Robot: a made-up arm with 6 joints.
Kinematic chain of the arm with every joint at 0, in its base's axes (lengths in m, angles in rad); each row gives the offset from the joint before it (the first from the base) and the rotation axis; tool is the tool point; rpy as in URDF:
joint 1: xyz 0 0 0.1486 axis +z
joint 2: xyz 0 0 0 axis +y
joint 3: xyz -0.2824 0 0.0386 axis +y
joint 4: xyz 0.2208 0 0.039 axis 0.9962 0 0.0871
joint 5: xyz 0 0 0 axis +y
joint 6: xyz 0.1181 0 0.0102 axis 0.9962 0 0.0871
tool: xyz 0 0 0 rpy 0 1.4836 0
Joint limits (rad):
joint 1: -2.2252..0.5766
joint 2: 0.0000..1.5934
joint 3: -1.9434..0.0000
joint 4: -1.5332..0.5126
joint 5: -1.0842..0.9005
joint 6: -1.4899..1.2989
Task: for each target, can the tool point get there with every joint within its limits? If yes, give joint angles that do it. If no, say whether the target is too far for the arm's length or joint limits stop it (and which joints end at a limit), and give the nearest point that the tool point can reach.
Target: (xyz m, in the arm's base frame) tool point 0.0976 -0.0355 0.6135
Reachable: yes | joints -0.0231 0.9253 -1.7116 -0.4864 0.6430 0.1279
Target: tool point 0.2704 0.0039 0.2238
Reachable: yes | joints 0.0179 1.4349 -0.6370 -0.3932 0.0194 -0.3973
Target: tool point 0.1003 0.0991 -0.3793
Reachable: no: joint limits stop it (at a limit: joint 1, joint 2, joint 3) | nearest point 0.0730 0.0543 0.0906 | short by 0.473 m
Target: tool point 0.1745 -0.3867 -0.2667
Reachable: no: joint limits stop it (at a limit: joint 2) | nearest point 0.0859 -0.1904 0.1290 | short by 0.451 m
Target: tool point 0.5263 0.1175 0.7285
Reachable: no: too far | nearest point 0.3316 0.0740 0.6049 | short by 0.235 m
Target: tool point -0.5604 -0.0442 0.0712
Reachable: no: joint limits stop it (at a limit: joint 2, joint 3, joint 5) | nearest point -0.5160 -0.0407 0.3820 | short by 0.314 m
